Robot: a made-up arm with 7 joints. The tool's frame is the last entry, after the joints. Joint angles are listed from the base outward. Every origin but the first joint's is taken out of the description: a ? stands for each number. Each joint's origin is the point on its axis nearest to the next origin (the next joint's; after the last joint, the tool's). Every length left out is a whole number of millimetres.
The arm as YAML. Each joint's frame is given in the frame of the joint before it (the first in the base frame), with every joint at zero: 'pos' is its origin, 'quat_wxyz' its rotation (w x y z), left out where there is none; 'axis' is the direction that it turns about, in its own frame. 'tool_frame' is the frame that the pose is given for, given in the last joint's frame.
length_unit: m
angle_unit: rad
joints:
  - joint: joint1
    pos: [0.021, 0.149, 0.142]
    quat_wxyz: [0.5, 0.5, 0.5, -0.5]
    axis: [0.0, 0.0, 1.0]
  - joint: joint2
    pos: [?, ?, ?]
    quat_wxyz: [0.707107, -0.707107, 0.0, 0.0]
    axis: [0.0, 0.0, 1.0]
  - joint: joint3
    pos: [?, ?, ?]
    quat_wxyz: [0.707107, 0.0, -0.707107, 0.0]
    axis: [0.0, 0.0, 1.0]
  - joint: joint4
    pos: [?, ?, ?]
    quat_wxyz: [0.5, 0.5, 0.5, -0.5]
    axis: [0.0, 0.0, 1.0]
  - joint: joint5
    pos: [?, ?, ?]
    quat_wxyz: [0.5, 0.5, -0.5, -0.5]
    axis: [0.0, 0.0, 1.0]
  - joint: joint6
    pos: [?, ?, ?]
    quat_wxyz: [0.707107, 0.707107, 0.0, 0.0]
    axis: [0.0, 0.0, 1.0]
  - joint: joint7
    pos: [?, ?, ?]
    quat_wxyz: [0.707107, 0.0, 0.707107, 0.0]
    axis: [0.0, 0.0, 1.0]
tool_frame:
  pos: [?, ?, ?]
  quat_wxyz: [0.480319, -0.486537, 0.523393, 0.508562]
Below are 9 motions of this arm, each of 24 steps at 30 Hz.
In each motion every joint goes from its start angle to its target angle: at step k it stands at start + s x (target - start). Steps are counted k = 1, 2, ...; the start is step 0. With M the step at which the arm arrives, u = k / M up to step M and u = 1 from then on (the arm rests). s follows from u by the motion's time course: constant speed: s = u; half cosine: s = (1 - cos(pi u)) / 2; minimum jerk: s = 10 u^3 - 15 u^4 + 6 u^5.
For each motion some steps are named. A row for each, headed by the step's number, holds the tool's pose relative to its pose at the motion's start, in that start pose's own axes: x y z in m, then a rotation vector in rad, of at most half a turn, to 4 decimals.
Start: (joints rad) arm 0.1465 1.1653 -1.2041 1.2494 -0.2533 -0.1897 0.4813
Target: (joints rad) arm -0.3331 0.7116 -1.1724 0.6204 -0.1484 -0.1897 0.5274
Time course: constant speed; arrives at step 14
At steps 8, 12, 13, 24:
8: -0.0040 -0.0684 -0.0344 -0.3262 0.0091 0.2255
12: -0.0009 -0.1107 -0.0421 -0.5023 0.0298 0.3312
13: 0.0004 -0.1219 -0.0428 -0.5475 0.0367 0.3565
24: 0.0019 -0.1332 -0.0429 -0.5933 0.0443 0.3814

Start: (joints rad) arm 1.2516 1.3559 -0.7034 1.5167 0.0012 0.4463 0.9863
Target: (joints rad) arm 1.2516 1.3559 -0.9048 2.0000 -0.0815 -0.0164 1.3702
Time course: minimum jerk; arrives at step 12
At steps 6, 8, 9, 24:
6: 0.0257 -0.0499 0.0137 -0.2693 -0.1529 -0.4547
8: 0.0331 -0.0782 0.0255 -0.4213 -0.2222 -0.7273
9: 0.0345 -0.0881 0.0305 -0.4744 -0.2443 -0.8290
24: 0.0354 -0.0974 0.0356 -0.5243 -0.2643 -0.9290

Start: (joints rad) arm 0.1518 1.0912 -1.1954 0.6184 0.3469 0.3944 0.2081
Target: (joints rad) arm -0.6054 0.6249 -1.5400 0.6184 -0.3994 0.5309 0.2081
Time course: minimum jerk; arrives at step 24
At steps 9, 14, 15, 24:
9: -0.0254 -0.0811 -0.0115 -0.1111 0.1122 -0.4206
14: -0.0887 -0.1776 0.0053 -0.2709 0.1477 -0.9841
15: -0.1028 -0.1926 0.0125 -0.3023 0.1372 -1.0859
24: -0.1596 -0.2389 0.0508 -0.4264 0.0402 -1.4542

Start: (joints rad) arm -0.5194 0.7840 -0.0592 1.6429 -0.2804 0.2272 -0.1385
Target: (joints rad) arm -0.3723 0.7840 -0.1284 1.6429 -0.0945 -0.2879 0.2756
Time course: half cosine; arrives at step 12
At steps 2, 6, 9, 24:
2: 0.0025 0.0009 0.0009 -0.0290 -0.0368 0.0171
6: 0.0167 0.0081 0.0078 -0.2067 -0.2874 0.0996
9: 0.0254 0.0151 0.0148 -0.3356 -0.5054 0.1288
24: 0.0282 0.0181 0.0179 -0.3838 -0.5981 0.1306

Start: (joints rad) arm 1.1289 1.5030 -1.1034 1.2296 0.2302 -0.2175 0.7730
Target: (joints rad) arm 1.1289 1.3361 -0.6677 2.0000 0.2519 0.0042 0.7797
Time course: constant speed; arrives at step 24
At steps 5, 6, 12, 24:
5: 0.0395 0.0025 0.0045 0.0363 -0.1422 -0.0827
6: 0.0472 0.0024 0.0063 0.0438 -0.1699 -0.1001
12: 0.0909 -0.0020 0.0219 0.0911 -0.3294 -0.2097
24: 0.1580 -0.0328 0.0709 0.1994 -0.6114 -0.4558

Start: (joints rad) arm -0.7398 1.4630 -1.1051 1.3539 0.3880 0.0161 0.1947
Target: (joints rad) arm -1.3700 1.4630 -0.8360 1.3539 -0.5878 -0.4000 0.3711
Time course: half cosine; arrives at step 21
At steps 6, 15, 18, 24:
6: -0.0111 -0.0239 -0.0010 -0.0975 -0.0075 -0.1945
15: -0.0619 -0.0944 0.0164 -0.5446 -0.0523 -0.8167
18: -0.0751 -0.1065 0.0243 -0.6657 -0.0655 -0.9490
24: -0.0799 -0.1104 0.0274 -0.7105 -0.0704 -0.9957

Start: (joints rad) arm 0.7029 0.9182 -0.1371 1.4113 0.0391 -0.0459 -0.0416
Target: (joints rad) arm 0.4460 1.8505 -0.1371 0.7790 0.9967 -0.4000 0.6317
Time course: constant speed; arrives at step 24
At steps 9, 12, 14, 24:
9: -0.0587 0.0518 0.0112 -0.1592 0.1928 0.0052
12: -0.0697 0.0758 0.0177 -0.1783 0.2341 0.0030
14: -0.0740 0.0931 0.0225 -0.1838 0.2534 -0.0020
24: -0.0562 0.1817 0.0494 -0.1616 0.2416 -0.0961

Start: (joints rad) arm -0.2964 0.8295 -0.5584 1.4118 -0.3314 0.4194 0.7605
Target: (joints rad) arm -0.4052 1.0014 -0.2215 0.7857 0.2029 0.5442 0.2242
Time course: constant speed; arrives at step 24
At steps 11, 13, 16, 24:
11: -0.0704 0.0388 -0.0175 0.1952 0.2016 0.4387
13: -0.0850 0.0442 -0.0182 0.2367 0.2441 0.5166
16: -0.1076 0.0512 -0.0177 0.3014 0.3111 0.6322
24: -0.1703 0.0617 -0.0074 0.4839 0.5071 0.9323

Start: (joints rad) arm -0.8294 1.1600 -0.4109 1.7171 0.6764 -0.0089 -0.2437
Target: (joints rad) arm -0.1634 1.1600 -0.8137 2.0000 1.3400 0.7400 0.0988
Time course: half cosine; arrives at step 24
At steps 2, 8, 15, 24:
2: 0.0017 -0.0002 -0.0002 -0.0087 0.0064 0.0076
8: 0.0246 -0.0033 -0.0014 -0.1488 0.0948 0.1034
15: 0.0640 -0.0123 0.0069 -0.5008 0.2695 0.2259
24: 0.0874 -0.0202 0.0202 -0.7888 0.4082 0.2528

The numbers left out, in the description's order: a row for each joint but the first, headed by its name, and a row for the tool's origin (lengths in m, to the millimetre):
joint2: 0.012 0.017 0.0
joint3: 0.092 -0.002 0.0
joint4: -0.023 -0.018 0.0
joint5: 0.184 -0.006 0.0
joint6: -0.029 -0.005 0.0
joint7: -0.023 -0.01 0.0
tool: 0.018 -0.018 0.0

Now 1 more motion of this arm.
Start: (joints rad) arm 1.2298 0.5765 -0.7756 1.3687 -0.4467 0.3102 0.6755
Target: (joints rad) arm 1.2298 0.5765 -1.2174 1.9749 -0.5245 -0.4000 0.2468
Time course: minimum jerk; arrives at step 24
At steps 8, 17, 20, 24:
8: 0.0244 -0.0184 0.0139 0.0595 -0.2309 -0.2037
17: 0.0726 -0.0817 0.0813 0.1545 -1.0771 -0.6098
20: 0.0761 -0.0925 0.0971 0.1560 -1.2498 -0.6440
24: 0.0769 -0.0956 0.1021 0.1554 -1.3031 -0.6516

